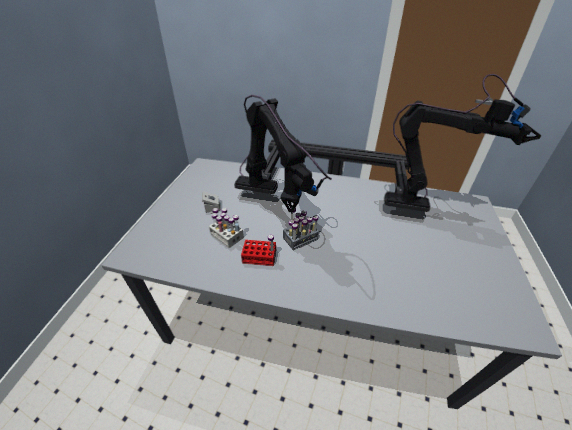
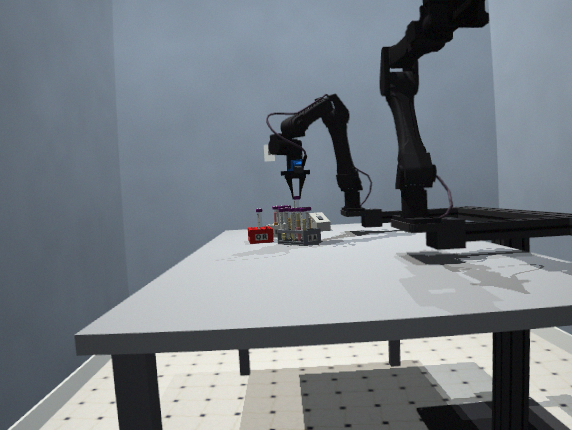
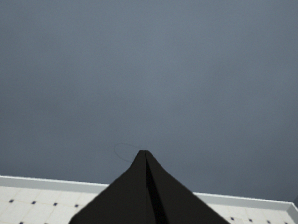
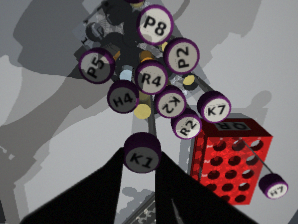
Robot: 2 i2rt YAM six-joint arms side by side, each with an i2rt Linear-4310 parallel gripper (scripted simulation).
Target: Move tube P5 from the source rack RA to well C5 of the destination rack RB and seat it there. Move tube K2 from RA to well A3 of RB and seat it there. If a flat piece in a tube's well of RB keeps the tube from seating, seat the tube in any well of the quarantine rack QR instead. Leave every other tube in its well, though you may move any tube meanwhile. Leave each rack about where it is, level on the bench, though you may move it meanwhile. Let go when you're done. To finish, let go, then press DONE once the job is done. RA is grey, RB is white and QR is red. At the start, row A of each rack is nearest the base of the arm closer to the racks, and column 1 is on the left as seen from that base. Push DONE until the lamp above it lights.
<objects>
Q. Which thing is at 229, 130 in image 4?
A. A red rack QR.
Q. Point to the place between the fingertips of my left gripper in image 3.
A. At 143, 158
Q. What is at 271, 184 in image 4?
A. A tube.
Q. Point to a red rack QR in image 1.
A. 260, 251
</objects>
